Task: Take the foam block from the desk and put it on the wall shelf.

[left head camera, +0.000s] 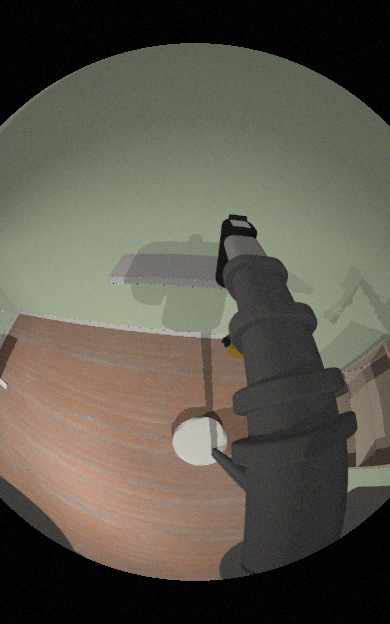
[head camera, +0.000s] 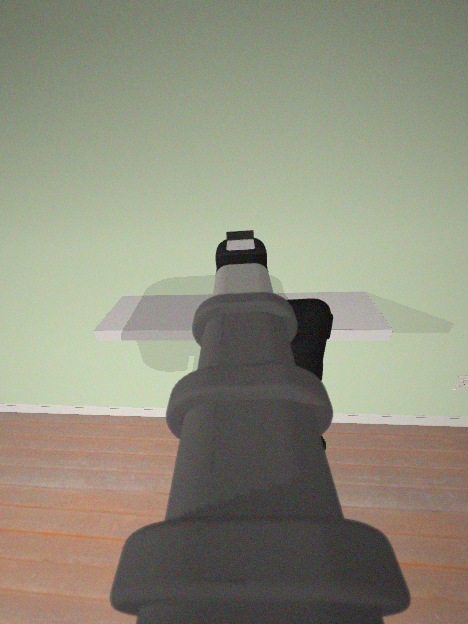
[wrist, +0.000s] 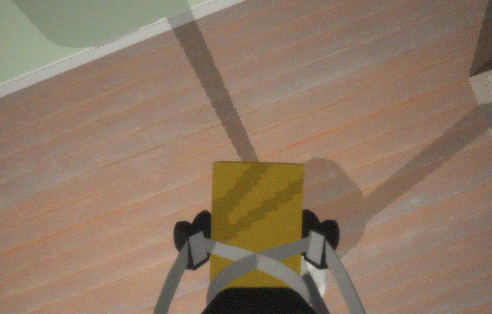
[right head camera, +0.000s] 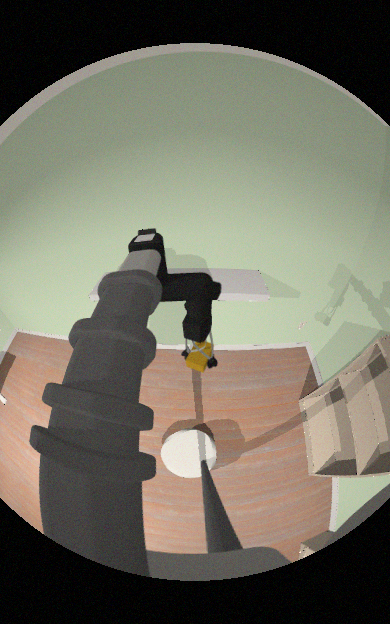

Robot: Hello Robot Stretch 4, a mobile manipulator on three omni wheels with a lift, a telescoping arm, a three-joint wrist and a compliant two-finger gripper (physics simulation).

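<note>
The yellow foam block is held between the two fingertips of my gripper, which is shut on it. In the wrist view the block's far end sticks out past the fingertips. Gripper and block hang in the air over the wooden floor. The wall shelf is a pale grey board on the green wall, beyond the arm. In the right head camera view the block shows lower in the picture than the shelf. The arm hides the shelf's middle in the head camera view. The desk cannot be made out.
The arm stretches toward the wall. A round white disc shows low, over the floor. A beige open compartment unit stands at the right. A white skirting board runs along the wall's foot.
</note>
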